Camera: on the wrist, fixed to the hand. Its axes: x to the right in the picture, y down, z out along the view.
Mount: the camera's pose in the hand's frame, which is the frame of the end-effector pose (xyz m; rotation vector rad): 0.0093 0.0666 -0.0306 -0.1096 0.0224 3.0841
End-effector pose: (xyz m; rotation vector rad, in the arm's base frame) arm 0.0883 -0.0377 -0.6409 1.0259 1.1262 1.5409
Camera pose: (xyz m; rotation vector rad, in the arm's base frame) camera 0.0435 -0.0436 -0.5825 -1.0399 0.9818 -1.1682
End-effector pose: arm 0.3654 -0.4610 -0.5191 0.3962 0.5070 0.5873
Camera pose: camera 0.3270 -0.3980 -0.5144 -0.5879 0.5119 -2.5097
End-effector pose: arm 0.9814 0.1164 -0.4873 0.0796 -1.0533 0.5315
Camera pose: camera 0.9794 0.1875 -0.5073 1.4536 0.1495 -2.2623
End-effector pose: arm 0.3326 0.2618 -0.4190 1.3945 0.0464 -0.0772
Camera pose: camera 0.3477 0.3032 -0.3597 0.0365 -1.8964 2.3019
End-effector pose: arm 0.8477 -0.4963 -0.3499 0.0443 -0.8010 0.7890
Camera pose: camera 0.8277 -0.4329 -0.3821 1.0675 0.1003 -2.1846
